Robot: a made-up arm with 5 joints. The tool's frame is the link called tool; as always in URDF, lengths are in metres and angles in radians.
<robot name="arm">
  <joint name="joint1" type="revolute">
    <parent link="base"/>
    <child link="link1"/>
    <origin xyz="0 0 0.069" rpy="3.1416 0 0"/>
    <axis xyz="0 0 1"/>
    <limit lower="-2.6" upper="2.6" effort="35" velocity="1.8"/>
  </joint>
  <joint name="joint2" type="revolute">
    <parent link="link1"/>
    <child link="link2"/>
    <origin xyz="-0.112 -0.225 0.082" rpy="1.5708 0 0"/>
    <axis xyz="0 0 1"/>
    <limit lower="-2.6" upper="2.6" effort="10" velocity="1.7"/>
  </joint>
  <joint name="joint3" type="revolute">
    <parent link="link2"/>
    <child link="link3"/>
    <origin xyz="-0.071 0.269 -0.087" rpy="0 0 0"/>
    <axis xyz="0 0 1"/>
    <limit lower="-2.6" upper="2.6" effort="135" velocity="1.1"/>
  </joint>
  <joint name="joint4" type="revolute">
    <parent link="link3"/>
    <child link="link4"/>
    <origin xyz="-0.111 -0.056 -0.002" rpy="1.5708 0 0"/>
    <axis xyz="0 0 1"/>
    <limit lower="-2.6" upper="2.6" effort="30" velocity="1.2"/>
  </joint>
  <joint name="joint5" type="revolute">
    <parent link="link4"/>
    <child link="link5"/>
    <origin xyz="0.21 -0.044 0.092" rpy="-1.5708 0 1.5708"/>
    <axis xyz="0 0 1"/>
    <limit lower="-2.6" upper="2.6" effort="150" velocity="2.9"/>
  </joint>
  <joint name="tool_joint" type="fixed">
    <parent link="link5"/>
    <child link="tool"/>
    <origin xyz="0.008 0.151 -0.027" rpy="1.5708 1.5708 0"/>
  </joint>
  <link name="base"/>
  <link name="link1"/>
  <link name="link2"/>
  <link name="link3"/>
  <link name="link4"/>
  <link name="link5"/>
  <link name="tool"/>
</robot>
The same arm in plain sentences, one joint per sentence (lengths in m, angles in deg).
The arm has five revolute joints in a row. What follows holds with every joint at zero, and every direction is one of the base frame's. The first joint lies 0.069 m along +z from the base frame's origin and turns about -z, from -148.97 to 148.97 deg. The second joint lies 0.112 m along -x and 0.225 m along +y and 0.082 m along -z from the first joint and turns about +y, from -148.97 to 148.97 deg. The third joint lies 0.071 m along -x and 0.087 m along -y and 0.269 m along -z from the second joint and turns about +y, from -148.97 to 148.97 deg. The fourth joint lies 0.111 m along -x and 0.002 m along -y and 0.056 m along +z from the third joint and turns about +z, from -148.97 to 148.97 deg. The fifth joint lies 0.21 m along +x and 0.044 m along -y and 0.092 m along +z from the fourth joint and turns about -x, from -148.97 to 148.97 deg. The tool frame, which is the frame that the pose is given for, lies 0.027 m along +x and 0.008 m along +y and 0.151 m along -z from the fifth joint; its axes are the base frame's turned by roll 0, pitch 0 and yaw 0 deg (as in URDF: about the fixed x, then y, then z).
